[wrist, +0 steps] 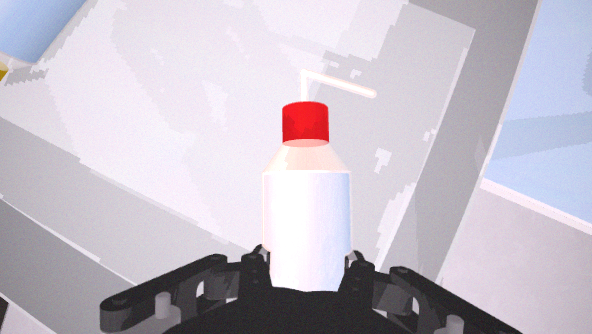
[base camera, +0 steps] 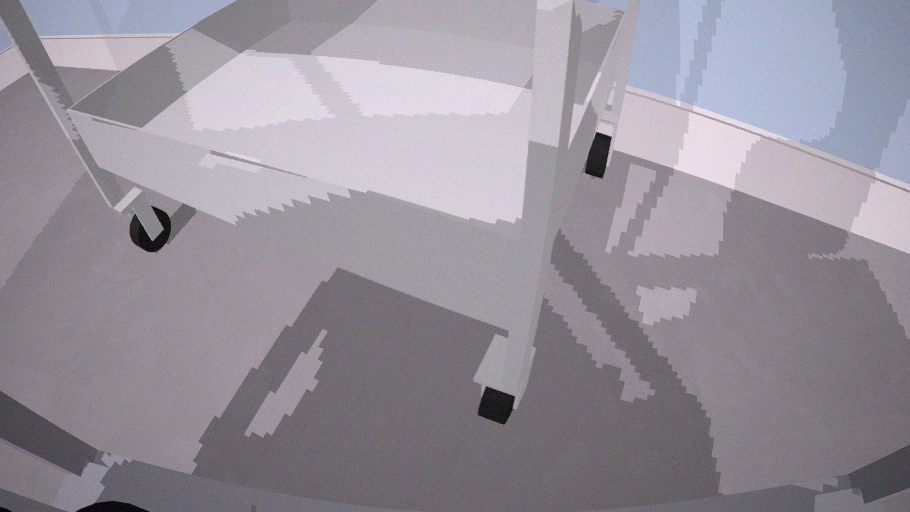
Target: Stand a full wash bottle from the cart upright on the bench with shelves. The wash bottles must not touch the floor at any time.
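Places are measured from the arm's base along level axes (x ahead, y down, z left), in centimetres.
Pixels of known places: gripper, fingertip midpoint: [wrist: 307, 254].
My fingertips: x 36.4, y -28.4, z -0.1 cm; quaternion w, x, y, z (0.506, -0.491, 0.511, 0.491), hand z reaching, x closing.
Behind a point stands the place of what it marks.
A white wash bottle [wrist: 307, 215] @[y -32.5, x 39.7, z 0.0 cm] with a red cap and a bent white spout stands between the fingers in the wrist view. My gripper [wrist: 307, 254] @[y -28.3, x 36.4, z -0.1 cm] is shut on its lower body, one finger on each side. The bottle's base is hidden behind the gripper. The cart [base camera: 547, 191] @[y 15.7, x 23.5, z -2.4 cm] [wrist: 452, 150] @[y -29.9, x 44.0, z -9.5 cm] is pale grey; its tray with raised edges shows around the bottle in the wrist view, and its lower tray, posts and casters show in the base view. The bench with shelves does not show in either view.
In the wrist view, part of a blue-and-white object [wrist: 37, 27] @[y -29.7, x 54.1, z 24.5 cm] shows at the top left, with a bit of yellow beside it. In the base view, a cart caster [base camera: 496, 404] @[y 35.6, x 24.4, z -1.6 cm] is near the robot's front, and a blue wall [base camera: 776, 76] @[y 23.7, x 54.3, z -32.8 cm] with a pale skirting stands behind the cart.
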